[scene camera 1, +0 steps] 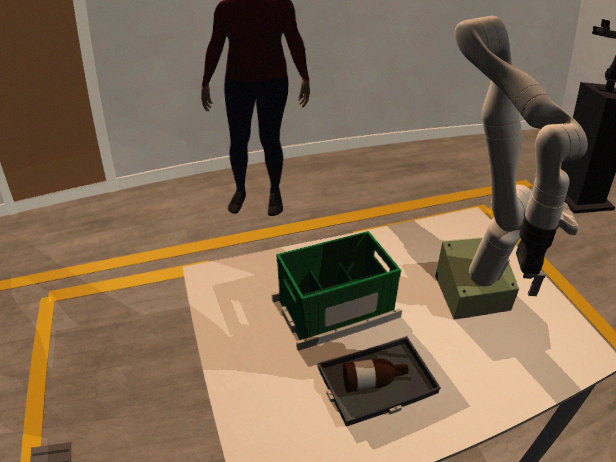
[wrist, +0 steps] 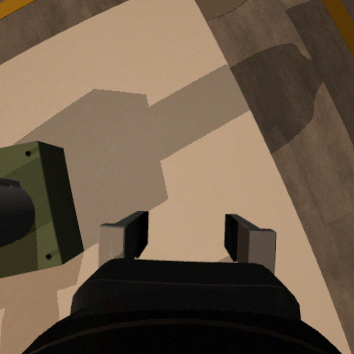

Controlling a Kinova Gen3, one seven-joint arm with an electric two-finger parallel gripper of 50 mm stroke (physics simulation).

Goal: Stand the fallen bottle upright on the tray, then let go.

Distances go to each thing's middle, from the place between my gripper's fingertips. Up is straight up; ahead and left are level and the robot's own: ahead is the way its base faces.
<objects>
The brown bottle [scene camera 1: 362, 375] lies 330 mm ahead of my hand, 270 mm below it and 40 mm to the right of it.
</objects>
